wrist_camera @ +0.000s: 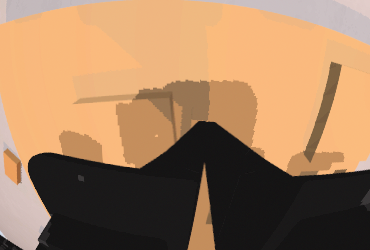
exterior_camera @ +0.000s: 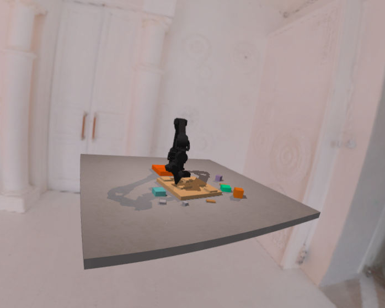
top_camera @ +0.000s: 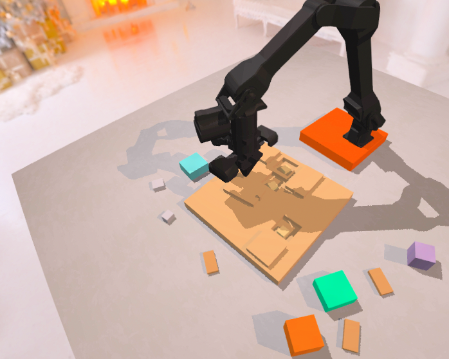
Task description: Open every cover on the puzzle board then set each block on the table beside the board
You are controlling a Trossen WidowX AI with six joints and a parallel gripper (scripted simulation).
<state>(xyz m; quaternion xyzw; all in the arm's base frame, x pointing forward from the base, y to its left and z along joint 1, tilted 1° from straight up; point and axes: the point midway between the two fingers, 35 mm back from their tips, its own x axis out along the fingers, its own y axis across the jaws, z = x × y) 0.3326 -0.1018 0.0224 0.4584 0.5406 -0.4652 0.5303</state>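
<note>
My gripper tip is 8 cm short of the cyan block, 13 cm to the left of it and 1 cm above it. From my gripper tip the other things lie so: orange block 16 cm ahead, 35 cm to the left; purple cube 14 cm behind, 40 cm to the left, 1 cm below; green block 5 cm ahead, 33 cm to the left, 1 cm below.
</note>
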